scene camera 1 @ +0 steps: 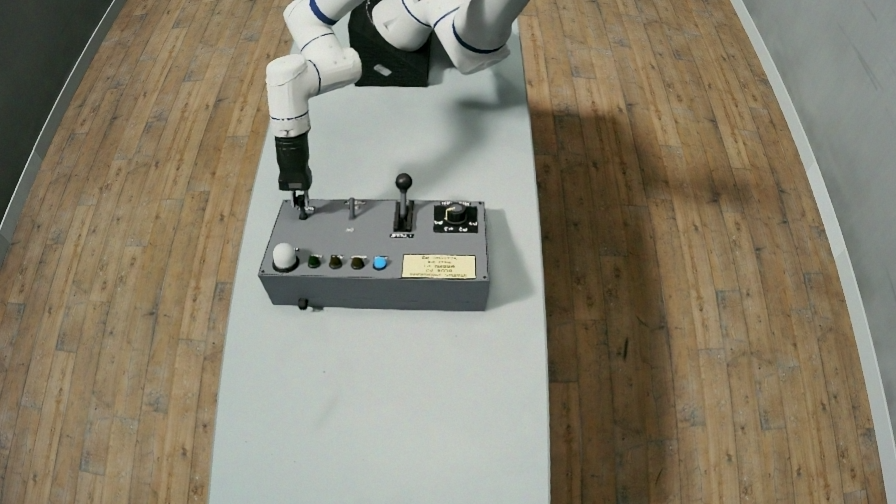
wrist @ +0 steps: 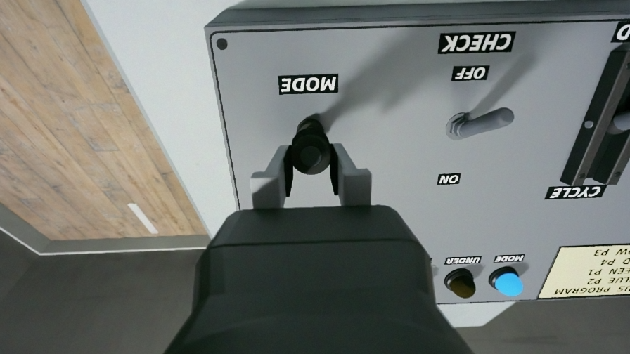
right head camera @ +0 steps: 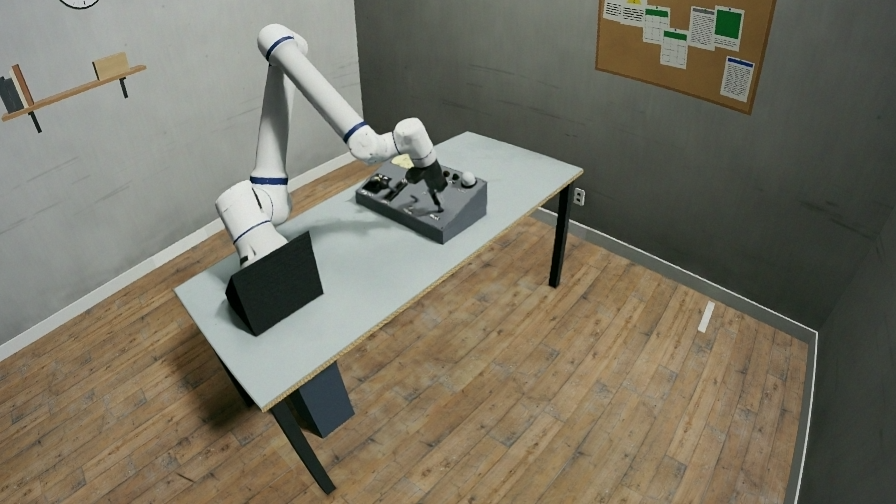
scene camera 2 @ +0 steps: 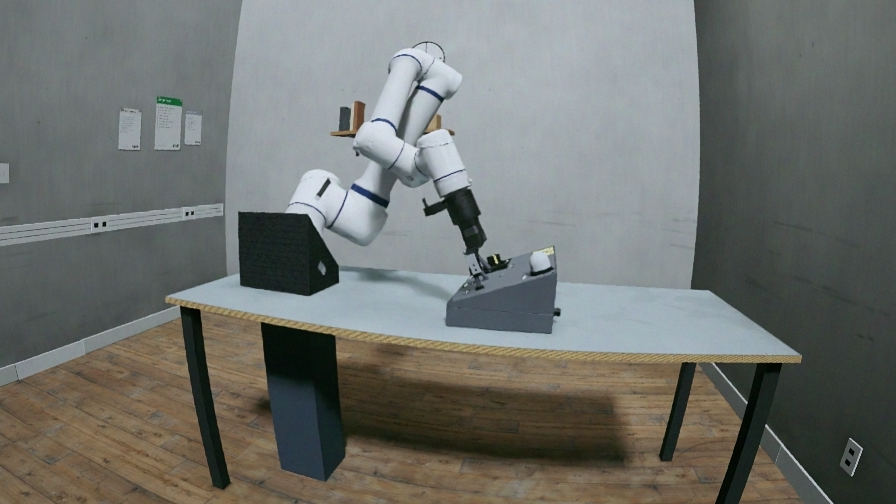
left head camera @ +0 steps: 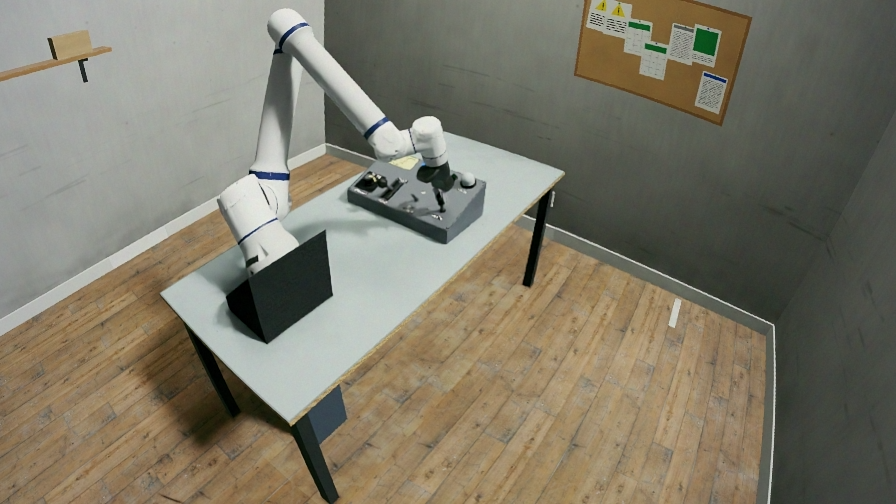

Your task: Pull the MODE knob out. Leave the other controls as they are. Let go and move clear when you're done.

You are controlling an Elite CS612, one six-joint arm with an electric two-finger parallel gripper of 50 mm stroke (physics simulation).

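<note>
The MODE knob [wrist: 311, 152] is a round black knob on a black stem, standing out from the sloped grey panel below the MODE label [wrist: 308, 84] in the wrist view. My gripper [wrist: 311, 160] [scene camera 1: 302, 203] [scene camera 2: 476, 266] is shut on the knob, one fingertip on each side of it. The stem between the knob and the panel shows in the wrist view. The MODE lamp [wrist: 508, 283] [scene camera 1: 379, 263] is lit bright blue. In the head views the gripper hides part of the knob.
Grey control box [scene camera 1: 375, 293] [scene camera 2: 501, 316] stands on the table [scene camera 1: 375, 401]. Beside the knob is the CHECK toggle [wrist: 482, 123] [scene camera 1: 352, 208]; further along are the CYCLE lever [scene camera 1: 403, 182] and a rotary selector [scene camera 1: 455, 213]. A white dome [scene camera 1: 285, 255] and dark UNDER lamp [wrist: 460, 283] sit along the raised edge.
</note>
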